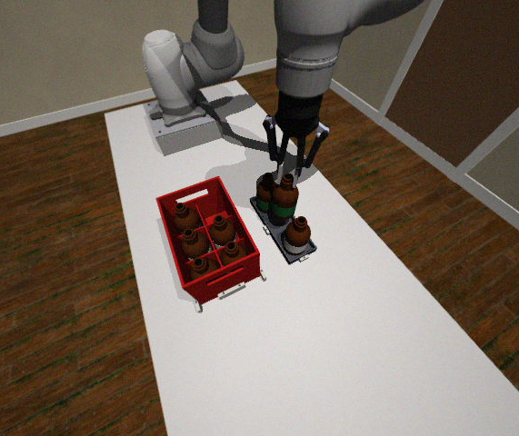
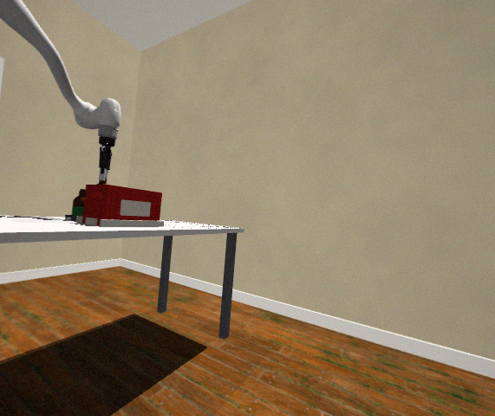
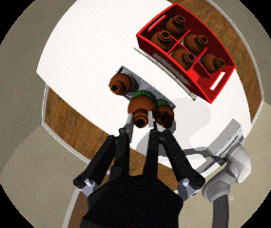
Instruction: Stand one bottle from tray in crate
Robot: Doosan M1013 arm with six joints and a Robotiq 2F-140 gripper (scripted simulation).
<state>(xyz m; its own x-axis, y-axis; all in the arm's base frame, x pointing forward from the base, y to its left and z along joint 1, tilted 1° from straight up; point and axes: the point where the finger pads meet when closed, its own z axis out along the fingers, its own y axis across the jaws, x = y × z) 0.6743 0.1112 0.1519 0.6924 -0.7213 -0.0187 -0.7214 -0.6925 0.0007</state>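
My gripper is now 9 cm above the bottle. Round my hand: red crate (2 cm behind, 24 cm to the right, 17 cm below); dark tray (24 cm below).
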